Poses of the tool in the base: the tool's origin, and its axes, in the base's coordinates. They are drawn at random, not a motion.
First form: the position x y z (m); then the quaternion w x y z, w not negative.
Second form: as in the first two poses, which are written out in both.
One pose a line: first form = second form
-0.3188 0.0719 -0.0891 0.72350 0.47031 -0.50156 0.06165 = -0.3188 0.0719 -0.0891 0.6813 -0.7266 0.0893 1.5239
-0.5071 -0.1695 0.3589 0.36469 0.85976 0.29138 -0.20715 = -0.5071 -0.1695 0.3589 0.9234 0.3129 -0.2225 2.3950
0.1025 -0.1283 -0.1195 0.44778 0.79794 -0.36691 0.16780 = 0.1025 -0.1283 -0.1195 0.8924 -0.4103 0.1877 2.2130
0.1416 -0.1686 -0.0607 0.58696 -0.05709 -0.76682 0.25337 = 0.1416 -0.1686 -0.0607 -0.0705 -0.9471 0.3130 1.8870
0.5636 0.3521 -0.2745 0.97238 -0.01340 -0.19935 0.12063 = 0.5636 0.3521 -0.2745 -0.0574 -0.8541 0.5169 0.4711
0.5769 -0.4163 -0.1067 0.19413 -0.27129 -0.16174 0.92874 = 0.5769 -0.4163 -0.1067 -0.2766 -0.1649 0.9467 2.7509
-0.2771 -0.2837 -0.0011 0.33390 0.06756 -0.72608 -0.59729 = -0.2771 -0.2837 -0.0011 0.0717 -0.7703 -0.6337 2.4607
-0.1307 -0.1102 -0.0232 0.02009 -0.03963 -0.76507 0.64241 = -0.1307 -0.1102 -0.0232 -0.0396 -0.7652 0.6425 3.1014
